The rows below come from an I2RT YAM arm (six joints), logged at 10 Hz.
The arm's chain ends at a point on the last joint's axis. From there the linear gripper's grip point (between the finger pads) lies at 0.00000 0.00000 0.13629 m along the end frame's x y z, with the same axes.
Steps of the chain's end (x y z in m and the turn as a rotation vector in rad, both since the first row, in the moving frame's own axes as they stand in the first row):
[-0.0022 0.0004 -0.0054 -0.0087 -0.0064 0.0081]
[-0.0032 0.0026 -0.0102 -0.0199 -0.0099 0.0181]
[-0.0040 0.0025 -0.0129 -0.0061 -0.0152 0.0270]
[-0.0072 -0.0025 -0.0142 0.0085 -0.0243 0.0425]
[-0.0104 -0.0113 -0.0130 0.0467 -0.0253 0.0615]
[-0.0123 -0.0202 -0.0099 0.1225 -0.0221 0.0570]
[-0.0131 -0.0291 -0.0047 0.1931 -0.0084 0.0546]
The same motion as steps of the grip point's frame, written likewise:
[-0.0031 0.0016 -0.0054 -0.0087 -0.0064 0.0081]
[-0.0046 0.0053 -0.0102 -0.0199 -0.0099 0.0181]
[-0.0061 0.0033 -0.0129 -0.0061 -0.0152 0.0270]
[-0.0105 -0.0037 -0.0142 0.0085 -0.0243 0.0425]
[-0.0136 -0.0178 -0.0132 0.0467 -0.0253 0.0615]
[-0.0148 -0.0369 -0.0110 0.1225 -0.0221 0.0570]
[-0.0135 -0.0553 -0.0072 0.1931 -0.0084 0.0546]

